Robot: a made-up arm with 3 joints. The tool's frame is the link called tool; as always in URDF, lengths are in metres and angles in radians.
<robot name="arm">
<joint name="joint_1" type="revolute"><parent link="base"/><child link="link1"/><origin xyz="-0.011 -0.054 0.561" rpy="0 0 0"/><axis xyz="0.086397 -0.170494 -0.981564"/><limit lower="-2.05" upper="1.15"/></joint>
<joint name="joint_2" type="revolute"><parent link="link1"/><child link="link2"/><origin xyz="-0.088 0.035 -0.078" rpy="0 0 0"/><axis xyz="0 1 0"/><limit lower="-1.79" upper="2.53"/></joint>
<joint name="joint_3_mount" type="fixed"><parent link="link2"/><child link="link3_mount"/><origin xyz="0.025 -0.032 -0.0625" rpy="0 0 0"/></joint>
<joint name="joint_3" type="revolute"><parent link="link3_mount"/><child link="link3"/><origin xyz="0.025 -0.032 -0.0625" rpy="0 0 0"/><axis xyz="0.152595 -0.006 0.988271"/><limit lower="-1.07" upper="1.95"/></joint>
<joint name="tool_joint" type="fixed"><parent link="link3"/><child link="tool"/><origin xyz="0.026 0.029 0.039" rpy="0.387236 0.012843 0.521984"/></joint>
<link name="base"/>
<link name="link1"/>
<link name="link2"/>
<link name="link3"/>
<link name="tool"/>
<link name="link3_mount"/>
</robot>
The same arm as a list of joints. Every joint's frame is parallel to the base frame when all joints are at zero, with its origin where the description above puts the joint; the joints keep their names.
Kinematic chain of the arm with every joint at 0, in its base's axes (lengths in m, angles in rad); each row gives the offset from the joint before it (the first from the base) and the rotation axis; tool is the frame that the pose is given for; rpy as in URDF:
joint_1: xyz -0.011 -0.054 0.561 axis 0.086397 -0.170494 -0.981564
joint_2: xyz -0.088 0.035 -0.078 axis +y
joint_3: xyz 0.05 -0.064 -0.125 axis 0.152595 -0.006 0.988271
tool: xyz 0.026 0.029 0.039 rpy 0.3872 0.0128 0.522
Joint limits (rad, base to tool): -2.05..1.15 -1.79..2.53 -1.07..1.95

